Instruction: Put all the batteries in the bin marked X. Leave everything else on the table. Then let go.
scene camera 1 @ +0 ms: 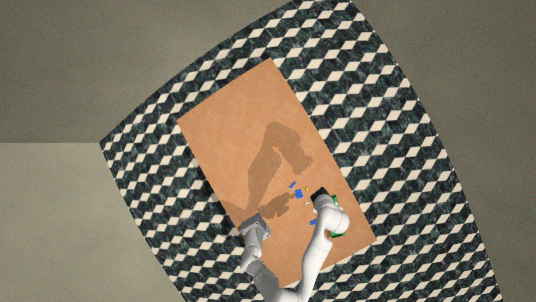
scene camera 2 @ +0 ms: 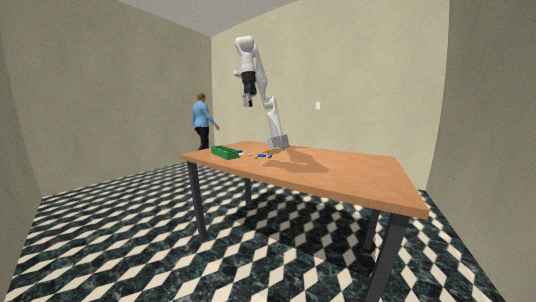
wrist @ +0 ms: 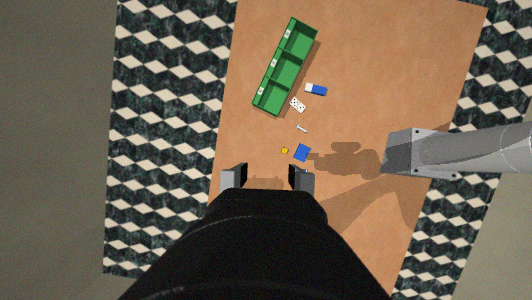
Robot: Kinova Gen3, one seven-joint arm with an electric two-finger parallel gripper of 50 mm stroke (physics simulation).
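Places are measured from the arm's base along level axes (x right, y ahead, z up), in metres.
Pixels of known places: gripper, fingertip midpoint: [scene camera 2: 248,106] [wrist: 267,172]; arm's base, link origin: [scene camera 1: 255,234] [scene camera 2: 277,136] [wrist: 434,153].
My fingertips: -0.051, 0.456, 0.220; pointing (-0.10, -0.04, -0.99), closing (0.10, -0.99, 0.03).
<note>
For each thing: its top centre in the pictures, then the offset to it from my fingertips, as dx, dy, dz.
- small blue battery, top centre: [scene camera 1: 292,185] [scene camera 2: 270,155] -0.071, -0.120, -0.296
- green three-compartment bin tray, top centre: [wrist: 284,67] [scene camera 1: 334,218] [scene camera 2: 223,148] +0.229, -0.018, -0.264
- blue-and-white eraser, top centre: [wrist: 316,88] [scene camera 1: 315,221] +0.196, -0.126, -0.297
- white domino, top centre: [wrist: 297,105] +0.142, -0.079, -0.303
- screw, top centre: [wrist: 302,128] [scene camera 1: 307,203] +0.071, -0.104, -0.297
- yellow die, top centre: [wrist: 284,150] [scene camera 1: 307,188] [scene camera 2: 256,155] -0.006, -0.059, -0.294
- flat blue block, top centre: [wrist: 302,152] [scene camera 1: 299,194] [scene camera 2: 261,154] -0.006, -0.118, -0.300
A small blue battery [scene camera 1: 292,185] [scene camera 2: 270,156] lies on the table beside a blue block; in the wrist view a finger hides nearly all of it. A green three-compartment bin tray [scene camera 1: 338,234] [scene camera 2: 225,154] [wrist: 280,49] stands near one end of the table. Each compartment has a white label, too small to read, so I cannot tell which is X. In scene camera 1 the arm covers much of the tray. My gripper [scene camera 2: 247,104] [wrist: 267,172] is open and empty, high above the table.
Near the tray lie a blue-and-white eraser [scene camera 1: 313,222] [wrist: 318,90], a white domino [wrist: 297,105], a screw [scene camera 1: 307,203] [wrist: 301,128], a yellow die [scene camera 1: 307,189] [scene camera 2: 256,157] [wrist: 284,150] and the flat blue block [scene camera 1: 299,193] [scene camera 2: 261,155] [wrist: 302,152]. A person [scene camera 2: 201,115] stands behind the table.
</note>
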